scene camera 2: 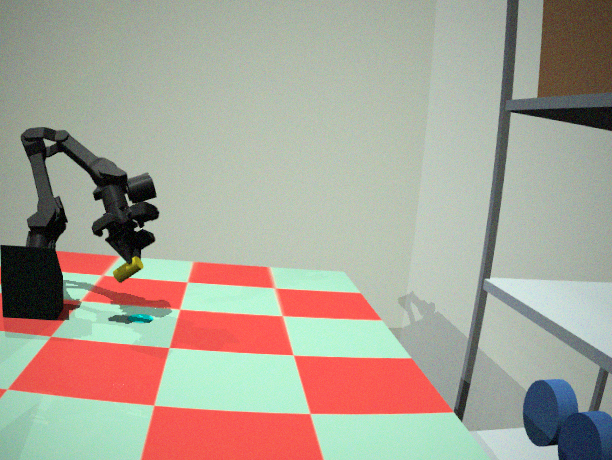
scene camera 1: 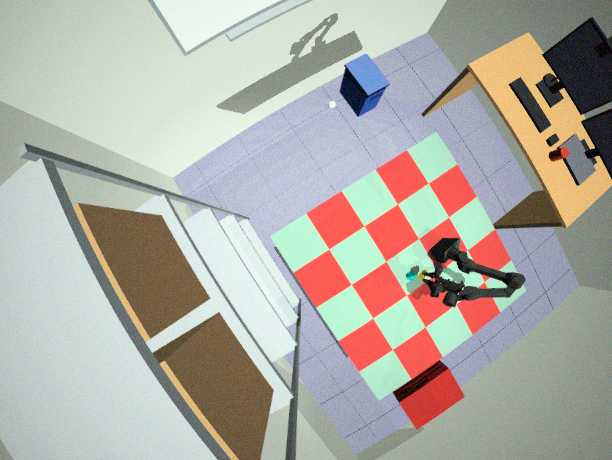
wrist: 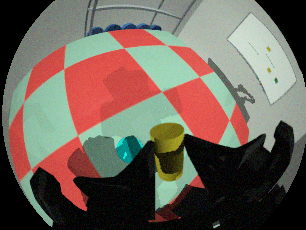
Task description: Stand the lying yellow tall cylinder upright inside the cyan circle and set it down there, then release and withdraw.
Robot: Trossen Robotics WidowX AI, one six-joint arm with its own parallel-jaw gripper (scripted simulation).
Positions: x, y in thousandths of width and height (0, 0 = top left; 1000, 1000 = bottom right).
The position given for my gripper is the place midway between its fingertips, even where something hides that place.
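I am carrying a yellow tall cylinder (wrist: 551, 602) in my gripper (scene camera 2: 220, 575) (wrist: 551, 615), and the wrist view shows the gripper as well as scene camera 2 does.
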